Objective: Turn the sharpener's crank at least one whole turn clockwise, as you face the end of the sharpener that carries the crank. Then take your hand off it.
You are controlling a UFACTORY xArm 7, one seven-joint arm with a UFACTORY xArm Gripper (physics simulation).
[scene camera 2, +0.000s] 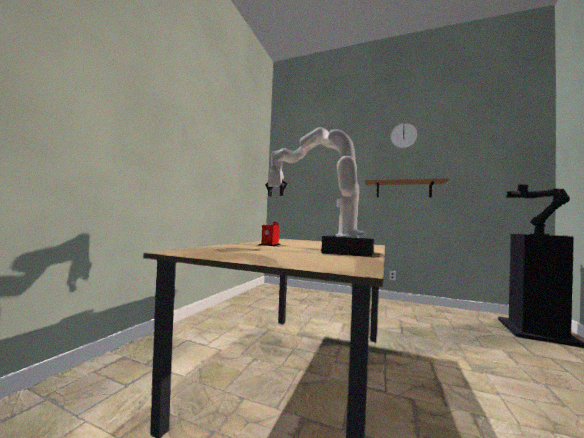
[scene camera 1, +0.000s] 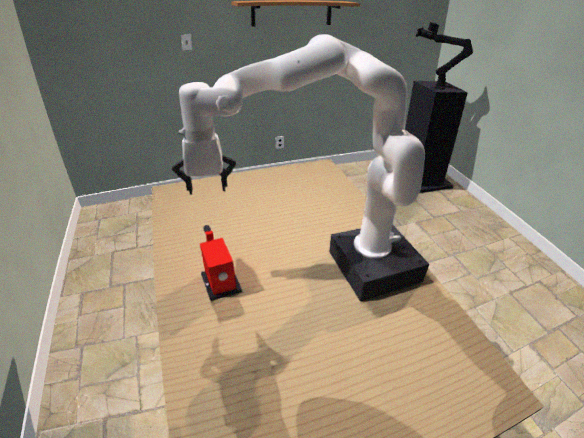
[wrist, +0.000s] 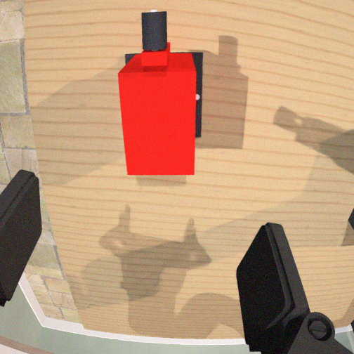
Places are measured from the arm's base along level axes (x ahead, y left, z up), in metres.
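Where they show: gripper, fingertip midpoint: (scene camera 2: 275, 196) (scene camera 1: 207, 190); arm's base at its link origin: (scene camera 2: 347, 237) (scene camera 1: 372, 246).
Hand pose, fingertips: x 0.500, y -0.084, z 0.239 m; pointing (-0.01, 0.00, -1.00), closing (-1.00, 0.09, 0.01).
Things, the pixels of their centre, and the offset from my fingertips. "spot": a spot on its surface instead. Level surfaces: height alone.
- red sharpener at a spot on its surface: (scene camera 1: 218, 265) spot: 0.195 m down, 0.001 m ahead, 0.099 m left
- crank's dark handle at a spot on its surface: (scene camera 1: 206, 228) spot: 0.173 m down, 0.021 m ahead, 0.055 m right
- wooden table at its surface level: 0.320 m down
The red sharpener (scene camera 1: 218, 265) (scene camera 2: 270, 235) (wrist: 159, 120) stands upright on its dark base plate (wrist: 198, 120). Its crank arm (scene camera 1: 209, 235) (scene camera 2: 275, 225) (wrist: 155, 57) rises above the body at the end far from scene camera 1. The crank's dark handle (scene camera 1: 206, 228) (wrist: 154, 31) sticks out away from the body at the top of the wrist view. My gripper (scene camera 1: 207, 191) (scene camera 2: 276, 194) (wrist: 145, 227) is open and empty, pointing down. It hangs well above the sharpener's height and touches neither the body nor the crank.
The arm's black base block (scene camera 1: 372, 270) (scene camera 2: 347, 245) stands on the wooden table (scene camera 1: 280, 220) (scene camera 2: 240, 255), right of the sharpener in scene camera 1. A black pedestal (scene camera 1: 434, 135) (scene camera 2: 542, 285) with a small dark arm (scene camera 1: 457, 50) (scene camera 2: 552, 205) stands beyond the table. A shelf (scene camera 1: 295, 4) (scene camera 2: 407, 182) is on the wall.
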